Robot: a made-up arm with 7 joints. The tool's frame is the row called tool. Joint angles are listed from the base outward.
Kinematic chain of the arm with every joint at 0, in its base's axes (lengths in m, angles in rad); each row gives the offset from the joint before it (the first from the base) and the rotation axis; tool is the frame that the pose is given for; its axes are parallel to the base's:
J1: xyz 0 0 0.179 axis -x
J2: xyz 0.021 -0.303 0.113 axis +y
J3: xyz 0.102 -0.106 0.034 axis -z
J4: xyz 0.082 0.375 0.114 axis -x
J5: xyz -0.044 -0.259 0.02 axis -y
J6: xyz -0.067 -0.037 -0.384 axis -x
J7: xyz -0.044 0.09 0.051 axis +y
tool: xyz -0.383 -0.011 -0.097
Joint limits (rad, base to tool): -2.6..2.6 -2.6..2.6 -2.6..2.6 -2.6..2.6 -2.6..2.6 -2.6..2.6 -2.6..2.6
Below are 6 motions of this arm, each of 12 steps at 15 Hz.
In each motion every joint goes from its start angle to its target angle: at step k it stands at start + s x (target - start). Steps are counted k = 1, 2, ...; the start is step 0. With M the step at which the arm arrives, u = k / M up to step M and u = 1 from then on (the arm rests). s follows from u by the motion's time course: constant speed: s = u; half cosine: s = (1 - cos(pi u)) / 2; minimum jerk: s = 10 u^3 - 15 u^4 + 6 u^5.
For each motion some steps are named. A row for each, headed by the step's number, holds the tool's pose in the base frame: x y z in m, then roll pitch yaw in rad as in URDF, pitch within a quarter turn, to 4 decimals.
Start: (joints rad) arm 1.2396 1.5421 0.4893 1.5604 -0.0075 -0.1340 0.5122
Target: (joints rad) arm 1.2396 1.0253 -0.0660 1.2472 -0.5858 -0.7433 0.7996
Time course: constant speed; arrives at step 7
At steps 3, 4, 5, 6, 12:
3: 0.3815 0.4620 0.3312 -2.3226 -0.6652 -1.8416
4: 0.3771 0.5116 0.3491 -2.1313 -0.6176 -1.9156
5: 0.3709 0.5601 0.3760 -1.9610 -0.5497 -1.9797
6: 0.3618 0.6064 0.4119 -1.8140 -0.4656 -2.0311
12: 0.3488 0.6493 0.4559 -1.6899 -0.3695 -2.0702

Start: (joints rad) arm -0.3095 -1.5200 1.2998 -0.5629 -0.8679 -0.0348 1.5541
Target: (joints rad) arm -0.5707 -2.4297 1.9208 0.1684 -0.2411 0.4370 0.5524
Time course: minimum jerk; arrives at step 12
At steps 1, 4, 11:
1: -0.1815 -0.3967 0.3343 1.1952 -0.3982 0.9264
4: -0.2807 -0.3031 0.3409 1.4977 -0.5188 0.4398
11: -0.3679 -0.2106 0.4887 2.3444 0.2071 -0.5664

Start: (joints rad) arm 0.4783 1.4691 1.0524 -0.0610 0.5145 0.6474 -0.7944
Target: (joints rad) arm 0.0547 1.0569 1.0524 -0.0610 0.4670 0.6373 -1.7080
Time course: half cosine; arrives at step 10
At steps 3, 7, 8, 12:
3: -0.5133 -0.5716 0.2365 -1.7968 0.3115 -0.0428
7: -0.3265 -0.7434 -0.0368 -1.4983 0.0473 0.5848
8: -0.2777 -0.7559 -0.0899 -1.4833 -0.0259 0.6868
12: -0.2328 -0.7615 -0.1340 -1.4816 -0.0908 0.7729

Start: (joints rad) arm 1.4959 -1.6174 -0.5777 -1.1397 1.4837 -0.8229 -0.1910
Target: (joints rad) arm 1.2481 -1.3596 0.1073 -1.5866 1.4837 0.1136 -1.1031
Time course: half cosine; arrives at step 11
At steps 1, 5, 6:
1: 0.2062 0.2022 -0.2497 0.2760 -1.0710 2.2120
5: 0.1196 0.6278 -0.1754 -2.7444 -1.2318 -1.5687
6: 0.1372 0.7640 -0.0729 -2.9156 -0.9461 -1.5685

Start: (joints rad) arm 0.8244 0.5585 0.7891 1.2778 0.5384 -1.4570 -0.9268
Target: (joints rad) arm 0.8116 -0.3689 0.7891 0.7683 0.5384 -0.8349 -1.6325
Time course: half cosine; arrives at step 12
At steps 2, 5, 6, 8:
2: 0.1066 -0.2481 0.5195 -1.0507 -0.6132 0.3815
5: 0.1924 -0.3423 0.5124 -1.5164 -0.8078 1.0851
6: 0.2446 -0.3653 0.5252 -1.7757 -0.8071 1.4294
8: 0.3497 -0.3749 0.5807 -2.2082 -0.6525 2.0075

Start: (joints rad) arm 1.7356 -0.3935 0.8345 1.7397 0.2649 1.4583 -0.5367
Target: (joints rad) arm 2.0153 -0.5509 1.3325 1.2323 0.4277 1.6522 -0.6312
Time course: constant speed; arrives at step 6
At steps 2, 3, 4, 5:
2: -0.3974 0.7319 0.3538 1.7156 -0.5749 -0.0699
3: -0.4128 0.6883 0.3505 1.7191 -0.5921 0.0027
4: -0.4242 0.6407 0.3469 1.7158 -0.6068 0.0838
5: -0.4306 0.5900 0.3434 1.7059 -0.6185 0.1728

